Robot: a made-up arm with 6 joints.
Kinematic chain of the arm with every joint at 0, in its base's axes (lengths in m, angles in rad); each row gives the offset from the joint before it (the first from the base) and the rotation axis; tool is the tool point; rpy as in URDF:
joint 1: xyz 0 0 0.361 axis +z
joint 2: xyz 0 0 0 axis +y
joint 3: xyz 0.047 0 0.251 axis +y
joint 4: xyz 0.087 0 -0.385 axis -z
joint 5: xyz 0 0 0 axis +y
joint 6: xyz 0.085 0 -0.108 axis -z
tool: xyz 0 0 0 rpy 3.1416 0 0
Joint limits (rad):
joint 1: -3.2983..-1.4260
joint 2: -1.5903..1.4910
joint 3: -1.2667..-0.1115
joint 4: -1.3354..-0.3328
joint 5: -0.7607..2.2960
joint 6: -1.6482..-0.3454
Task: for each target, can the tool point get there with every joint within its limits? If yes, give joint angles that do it. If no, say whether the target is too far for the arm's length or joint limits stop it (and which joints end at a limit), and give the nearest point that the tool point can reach.
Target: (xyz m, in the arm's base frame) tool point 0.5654 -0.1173 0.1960
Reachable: no: joint limits stop it (at a limit: joint 1, joint 2, joint 3, joint 4) | nearest point 0.2430 -0.0292 0.1757 | short by 0.335 m
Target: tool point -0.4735 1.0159 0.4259
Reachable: no: too far | nearest point -0.4565 0.2060 0.4111 | short by 0.810 m
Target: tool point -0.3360 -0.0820 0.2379
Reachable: yes | joints -2.5647 0.2465 -0.7567 -1.0298 2.0022 -1.2720
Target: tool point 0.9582 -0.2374 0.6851
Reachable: no: too far | nearest point 0.3378 -0.0837 0.8520 | short by 0.661 m
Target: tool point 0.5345 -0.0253 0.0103
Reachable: no: joint limits stop it (at a limit: joint 2, joint 3, joint 4) | nearest point 0.2356 -0.0112 0.1269 | short by 0.321 m
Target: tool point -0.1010 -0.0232 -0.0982
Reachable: yes | joints -3.0120 1.1898 -0.7363 -1.2257 0.5899 -1.1519
